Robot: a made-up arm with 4 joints.
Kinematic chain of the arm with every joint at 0, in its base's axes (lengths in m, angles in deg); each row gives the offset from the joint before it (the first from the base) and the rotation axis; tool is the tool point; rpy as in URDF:
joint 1: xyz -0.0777 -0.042 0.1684 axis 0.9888 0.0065 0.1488
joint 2: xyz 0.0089 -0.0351 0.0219 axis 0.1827 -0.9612 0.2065
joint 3: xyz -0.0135 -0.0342 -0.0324 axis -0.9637 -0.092 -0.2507
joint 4: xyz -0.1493 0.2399 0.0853 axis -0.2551 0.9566 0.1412
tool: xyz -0.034 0.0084 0.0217 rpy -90 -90 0
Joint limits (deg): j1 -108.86..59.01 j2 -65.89..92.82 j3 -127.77..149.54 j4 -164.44..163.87
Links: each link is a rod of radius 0.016 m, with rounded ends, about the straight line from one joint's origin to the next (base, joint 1, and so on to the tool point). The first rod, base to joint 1, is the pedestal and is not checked.
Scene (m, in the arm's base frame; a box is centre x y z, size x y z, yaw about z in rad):
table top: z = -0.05
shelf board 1: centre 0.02 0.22 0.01 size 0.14 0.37 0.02 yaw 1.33
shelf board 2: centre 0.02 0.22 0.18 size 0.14 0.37 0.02 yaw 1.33
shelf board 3: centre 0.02 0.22 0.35 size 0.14 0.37 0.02 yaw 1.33
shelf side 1: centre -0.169 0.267 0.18 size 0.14 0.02 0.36 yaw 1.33
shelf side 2: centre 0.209 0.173 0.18 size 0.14 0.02 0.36 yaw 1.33
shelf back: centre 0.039 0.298 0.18 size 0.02 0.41 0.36 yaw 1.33
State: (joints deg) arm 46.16 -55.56 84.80 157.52
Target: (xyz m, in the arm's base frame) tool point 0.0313 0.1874 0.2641
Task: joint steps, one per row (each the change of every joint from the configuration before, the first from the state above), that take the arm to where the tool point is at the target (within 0.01 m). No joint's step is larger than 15 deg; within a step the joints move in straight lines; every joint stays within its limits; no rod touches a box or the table.
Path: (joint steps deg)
1: 3.21 -0.59 -12.36 -9.36
2: 3.21 -0.59 -12.35 -9.35
3: 3.22 -0.60 -12.36 -9.36
4: 3.21 -0.59 -12.35 -9.35
5: -12.83 -2.65 -4.54 -6.18
6: -12.82 -2.66 -4.54 -6.17
7: -12.83 -2.65 -4.54 -6.17
8: -14.89 0.36 -13.63 0.11
9: -14.90 0.37 -13.63 0.10
10: -14.90 0.36 -13.64 0.11

